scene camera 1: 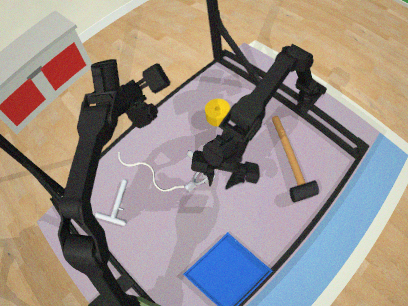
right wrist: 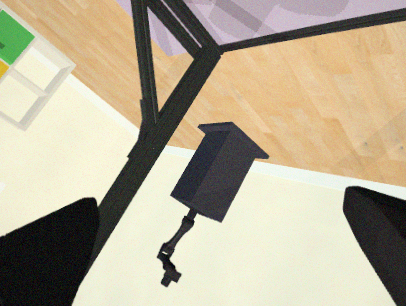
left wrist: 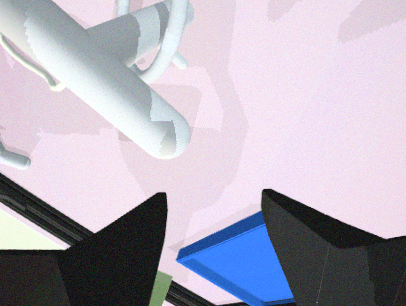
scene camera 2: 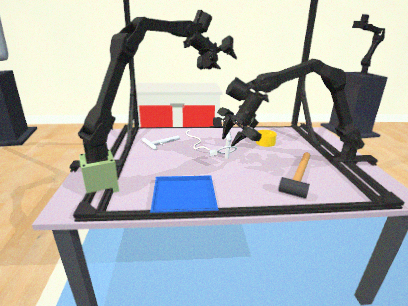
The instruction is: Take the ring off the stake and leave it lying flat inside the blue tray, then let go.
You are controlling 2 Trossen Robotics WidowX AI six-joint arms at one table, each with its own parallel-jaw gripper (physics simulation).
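Pixels of known places: left gripper, fingertip midpoint: point(scene camera 1: 217, 187) point(left wrist: 214, 199) point(scene camera 2: 227, 142); right gripper, fingertip midpoint: point(right wrist: 222, 204) point(scene camera 2: 228, 63); left arm's base at its link origin: point(scene camera 1: 305, 99) point(scene camera 2: 347, 157); right arm's base at its link origin: point(scene camera 2: 96, 157).
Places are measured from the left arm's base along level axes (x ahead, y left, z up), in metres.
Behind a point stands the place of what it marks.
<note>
The thin white ring point(scene camera 1: 204, 182) @(x 0.448, y -0.268, z 0.035 m) point(scene camera 2: 235, 148) @(x 0.392, y -0.259, z 0.023 m) point(left wrist: 171, 47) @(x 0.423, y -0.256, z 0.042 m) hangs loosely around part of the white stake point(scene camera 2: 227, 153) @(x 0.426, y -0.266, z 0.005 m) point(left wrist: 105, 80) @(x 0.421, y -0.261, z 0.088 m) at the middle of the table. In the left wrist view the stake shows two thick bars, the nearer one ending above the fingers. My left gripper point(scene camera 1: 220, 184) @(x 0.471, y -0.214, z 0.081 m) point(scene camera 2: 230, 139) @(x 0.471, y -0.214, z 0.081 m) point(left wrist: 214, 199) @(x 0.471, y -0.214, z 0.081 m) is partly open and empty, low over the stake area, with the ring outside its fingers. My right gripper point(scene camera 2: 227, 62) @(x 0.336, y -0.418, z 0.338 m) point(right wrist: 222, 204) @(x 0.336, y -0.418, z 0.338 m) is wide open and empty, high above the far side. The blue tray point(scene camera 1: 228, 269) @(x 0.691, y -0.113, z -0.014 m) point(scene camera 2: 184, 194) @(x 0.703, y -0.113, z -0.013 m) point(left wrist: 240, 260) @(x 0.708, y -0.150, z -0.013 m) lies empty at the front.
A white cord point(scene camera 1: 154, 177) @(x 0.466, y -0.448, z -0.012 m) point(scene camera 2: 195, 143) @(x 0.480, y -0.441, z -0.012 m) runs to a small white block point(scene camera 1: 189, 187) @(x 0.468, y -0.317, z -0.004 m) point(scene camera 2: 213, 152) @(x 0.464, y -0.314, z -0.002 m) beside the stake. A white T-shaped piece point(scene camera 1: 119, 200) @(x 0.589, y -0.533, z -0.002 m) point(scene camera 2: 167, 141) @(x 0.579, y -0.530, z -0.011 m) lies at the left, a yellow cylinder point(scene camera 1: 215, 119) @(x 0.212, y -0.309, z 0.025 m) point(scene camera 2: 266, 140) @(x 0.197, y -0.281, z 0.012 m) at the back, and a mallet point(scene camera 1: 290, 155) @(x 0.273, y -0.023, z 0.013 m) point(scene camera 2: 301, 170) @(x 0.284, y -0.005, z 0.015 m) at the right.
</note>
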